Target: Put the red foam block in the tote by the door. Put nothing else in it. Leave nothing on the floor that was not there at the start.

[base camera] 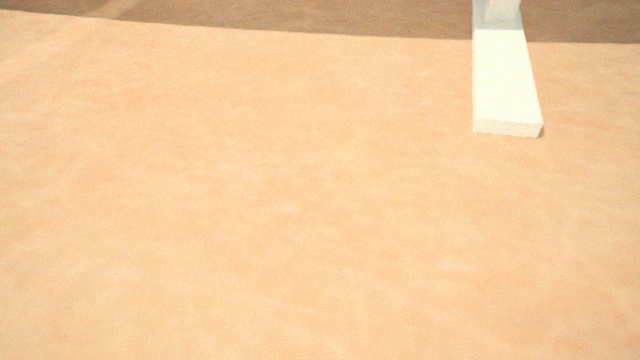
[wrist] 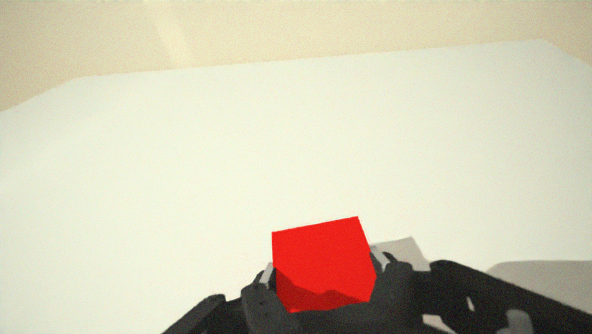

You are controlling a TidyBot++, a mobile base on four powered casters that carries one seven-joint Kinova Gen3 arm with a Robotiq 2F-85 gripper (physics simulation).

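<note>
The red foam block (wrist: 322, 260) is in the lower middle of the wrist view, between the two fingertips. My gripper (wrist: 323, 268) is shut on it, one finger on each side. Block and gripper are over a broad white table top (wrist: 250, 150). How high the block is above this surface I cannot tell. The tote and the door do not show in the base camera view or the wrist view.
In the base camera view a white table foot (base camera: 505, 80) lies along the floor (base camera: 300, 200) at the upper right, with a leg (base camera: 502, 11) rising from it. Shadow crosses the floor at the top. In the wrist view, the table top's far edge runs across the upper part.
</note>
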